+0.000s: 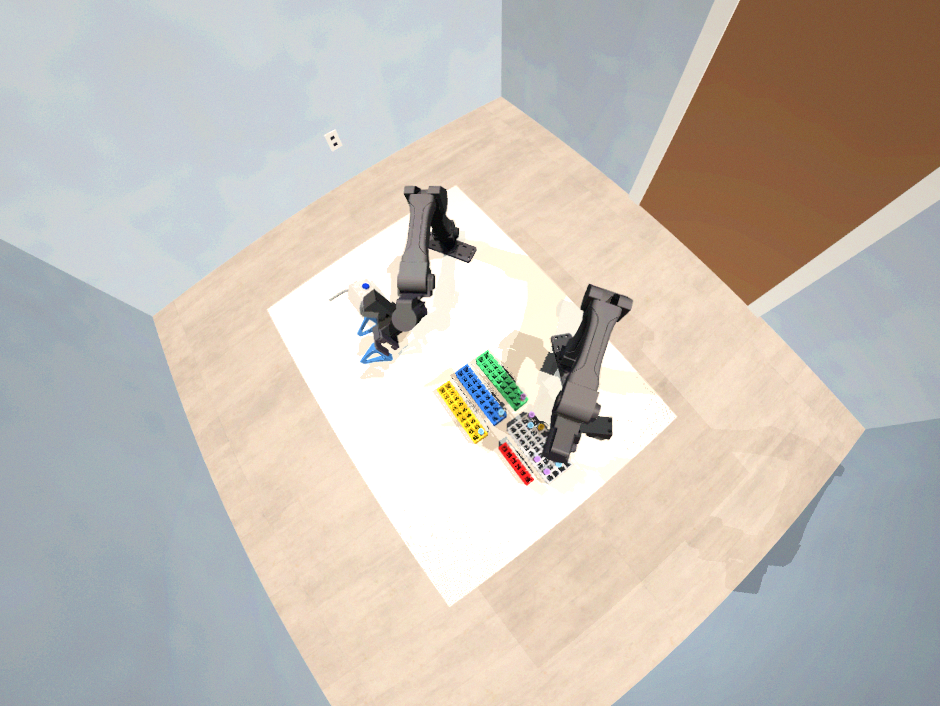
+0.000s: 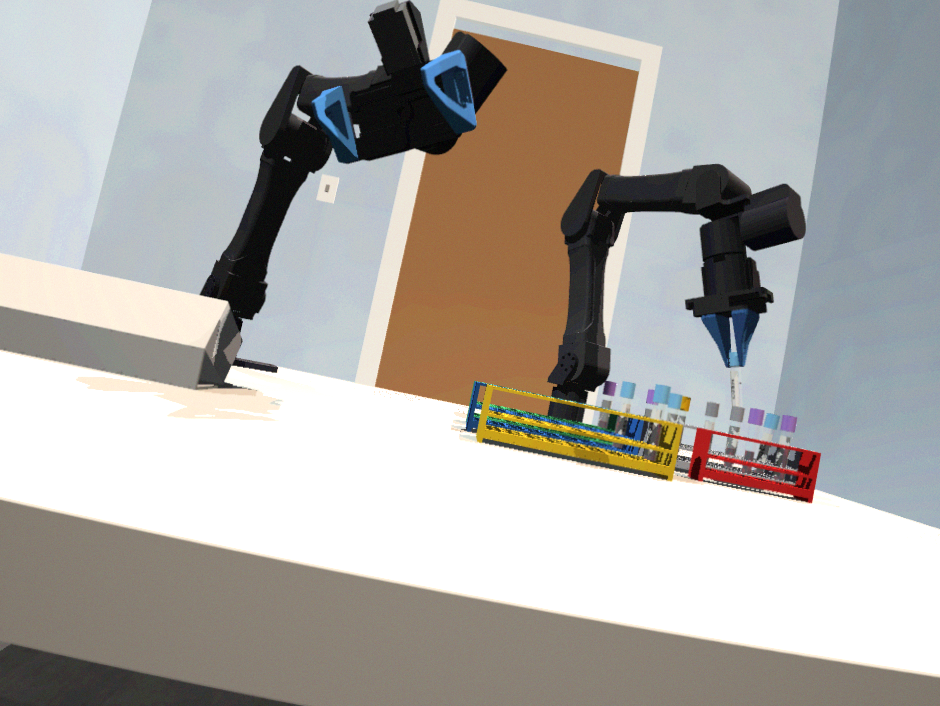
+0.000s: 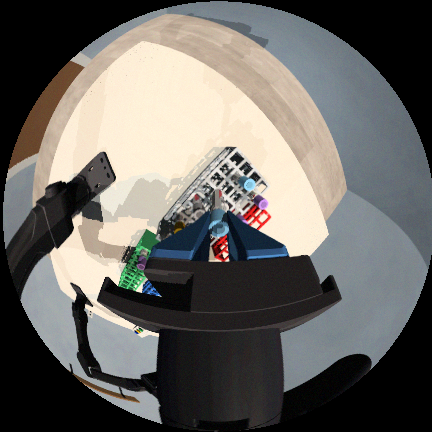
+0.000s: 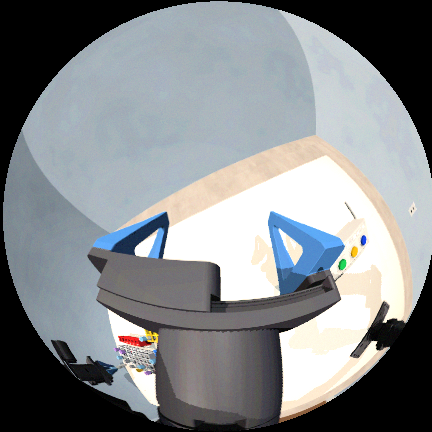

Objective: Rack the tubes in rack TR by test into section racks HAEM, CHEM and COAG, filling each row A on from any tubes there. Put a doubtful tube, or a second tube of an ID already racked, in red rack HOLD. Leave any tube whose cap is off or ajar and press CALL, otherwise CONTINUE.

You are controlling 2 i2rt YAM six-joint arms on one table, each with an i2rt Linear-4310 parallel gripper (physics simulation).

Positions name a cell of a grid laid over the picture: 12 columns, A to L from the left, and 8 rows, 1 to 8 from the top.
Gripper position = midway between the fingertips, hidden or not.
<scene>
The right gripper (image 2: E2) is open, with nothing in its grasp. Further things: the left gripper (image 2: J5) and a panel with coloured buttons (image 2: A4).
The right gripper is seen too in image 1 (image 1: E4). The panel with coloured buttons also shows in image 4 (image 4: J5).
</scene>
